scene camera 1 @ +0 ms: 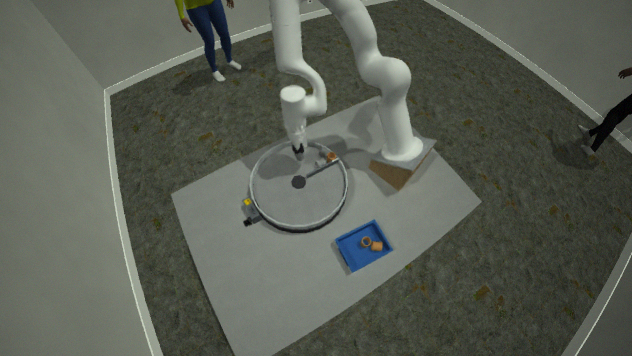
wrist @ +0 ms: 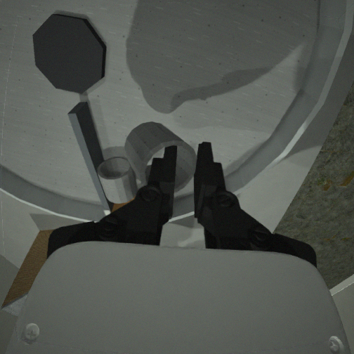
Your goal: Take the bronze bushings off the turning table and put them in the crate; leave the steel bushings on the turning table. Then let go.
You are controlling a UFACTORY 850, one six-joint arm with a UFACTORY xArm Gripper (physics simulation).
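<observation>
My gripper [scene camera 1: 299,152] [wrist: 186,158] hangs above the turning table [scene camera 1: 290,207] [wrist: 30,125]. It is shut on a wide grey steel bushing [scene camera 1: 300,157] [wrist: 150,138]; one finger is in its bore and the other outside its wall. A smaller steel bushing [scene camera 1: 320,163] [wrist: 117,176] stands beside the dark bar. A bronze bushing [scene camera 1: 331,157] [wrist: 123,205] stands near the bar's outer end, mostly hidden in the wrist view. Another grey piece [scene camera 1: 324,151] shows next to it. Two bronze bushings [scene camera 1: 366,242] [scene camera 1: 377,246] are in the blue crate [scene camera 1: 356,259], one upright and one on its side.
The dark bar [scene camera 1: 321,169] [wrist: 89,145] runs from near the hub [scene camera 1: 298,182] [wrist: 70,53] to the raised rim. A grey device with a yellow top [scene camera 1: 247,202] stands by the rim. The arm's base block [scene camera 1: 392,175] is to the right. Two people stand on the floor beyond.
</observation>
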